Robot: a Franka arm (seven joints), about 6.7 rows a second.
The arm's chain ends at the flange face. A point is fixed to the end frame.
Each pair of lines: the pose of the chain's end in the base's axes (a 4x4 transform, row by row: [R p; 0 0 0 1], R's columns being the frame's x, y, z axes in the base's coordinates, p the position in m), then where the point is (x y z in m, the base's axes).
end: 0.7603 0.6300 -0.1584 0.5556; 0.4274 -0.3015 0.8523 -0.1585; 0.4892 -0.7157 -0.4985 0.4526; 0 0 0 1
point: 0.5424 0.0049 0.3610
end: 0.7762 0.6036 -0.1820 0.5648; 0.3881 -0.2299 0.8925 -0.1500; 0.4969 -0.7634 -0.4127 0.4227; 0 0 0 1
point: 0.5472 0.0209 0.3469
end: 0.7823 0.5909 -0.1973 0.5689; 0.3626 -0.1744 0.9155 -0.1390; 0.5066 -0.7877 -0.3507 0.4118; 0 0 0 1
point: 0.5485 0.0362 0.3475
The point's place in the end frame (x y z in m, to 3 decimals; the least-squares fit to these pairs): 0.015 0.008 0.187
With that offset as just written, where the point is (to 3 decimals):
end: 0.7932 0.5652 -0.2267 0.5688; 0.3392 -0.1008 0.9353 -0.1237; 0.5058 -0.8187 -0.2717 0.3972; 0 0 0 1
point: 0.543 0.055 0.347
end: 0.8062 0.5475 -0.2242 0.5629; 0.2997 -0.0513 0.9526 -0.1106; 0.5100 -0.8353 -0.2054 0.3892; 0 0 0 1
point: 0.537 0.072 0.352
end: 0.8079 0.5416 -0.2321 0.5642; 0.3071 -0.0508 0.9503 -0.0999; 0.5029 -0.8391 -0.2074 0.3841; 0 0 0 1
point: 0.537 0.082 0.346
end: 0.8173 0.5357 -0.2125 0.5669; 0.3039 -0.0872 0.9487 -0.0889; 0.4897 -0.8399 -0.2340 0.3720; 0 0 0 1
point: 0.544 0.092 0.329
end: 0.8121 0.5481 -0.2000 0.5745; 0.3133 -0.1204 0.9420 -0.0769; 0.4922 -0.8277 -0.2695 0.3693; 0 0 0 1
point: 0.554 0.103 0.320
